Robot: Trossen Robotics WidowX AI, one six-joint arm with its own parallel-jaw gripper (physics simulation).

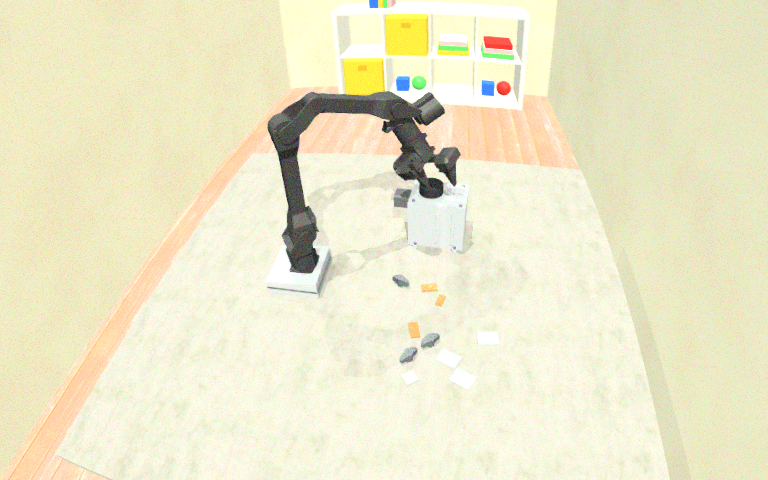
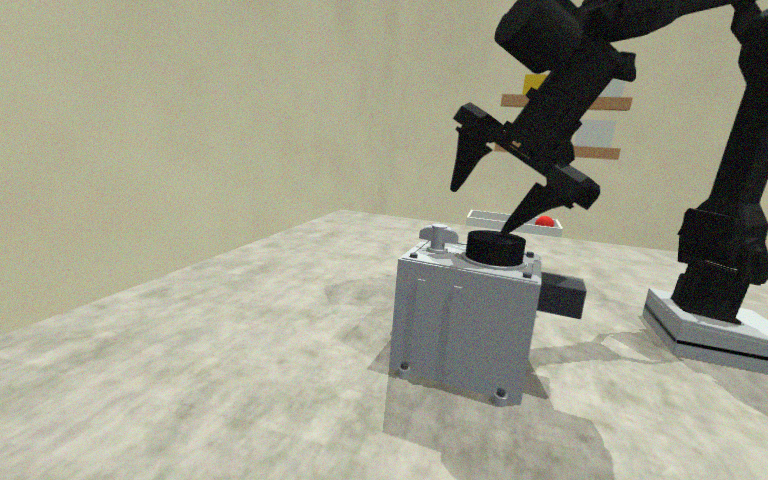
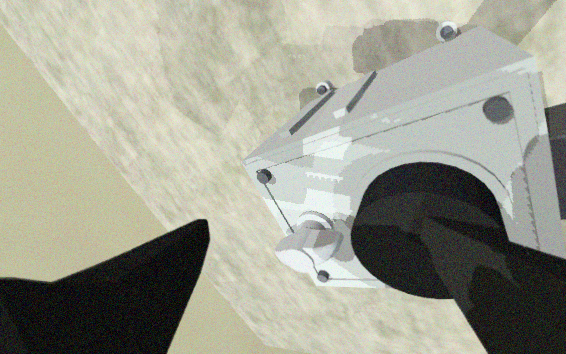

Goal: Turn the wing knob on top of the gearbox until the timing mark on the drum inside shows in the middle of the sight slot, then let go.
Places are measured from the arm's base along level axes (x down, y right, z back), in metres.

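Pixels of known places: gripper, fingertip midpoint: (image 1: 441, 186) (image 2: 476, 211) (image 3: 314, 228); arm's base, link origin: (image 1: 304, 264) (image 2: 702, 310).
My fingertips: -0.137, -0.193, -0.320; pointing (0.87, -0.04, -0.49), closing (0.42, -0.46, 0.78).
Ahead of a thing's pixels: the offset from my fingertips to its middle, as dx, dy, dz. "spot": to the spot under its first point. Level surfaces: height alone.
The pale grey gearbox {+0.099, -0.036, +0.031} (image 1: 436, 226) (image 2: 464, 333) (image 3: 425, 85) stands upright on the mat. Its light grey wing knob {+0.053, -0.035, -0.037} (image 2: 438, 238) (image 3: 309, 246) sits on top near one edge, beside a wide black round cap {spot: +0.020, -0.011, +0.027} (image 1: 431, 189) (image 2: 495, 249) (image 3: 425, 182). My gripper (image 1: 440, 183) (image 2: 478, 211) (image 3: 314, 228) is open and empty, tilted above the gearbox. One fingertip is at the cap's top; I cannot tell whether it touches. The other is higher, out beyond the wing knob. The knob is not between closed fingers. I cannot make out the sight slot or a timing mark.
A dark block {spot: +0.061, -0.017, +0.104} (image 1: 402, 198) (image 2: 561, 295) juts from the gearbox's side. Grey stones {+0.171, +0.349, -0.023} (image 1: 429, 340), orange pieces {+0.182, +0.317, +0.019} (image 1: 414, 330) and white pieces {+0.184, +0.432, -0.105} (image 1: 463, 378) lie on the mat {dx +0.185} (image 1: 226, 367). A white tray (image 2: 487, 219) with a red ball (image 2: 544, 221) stands behind.
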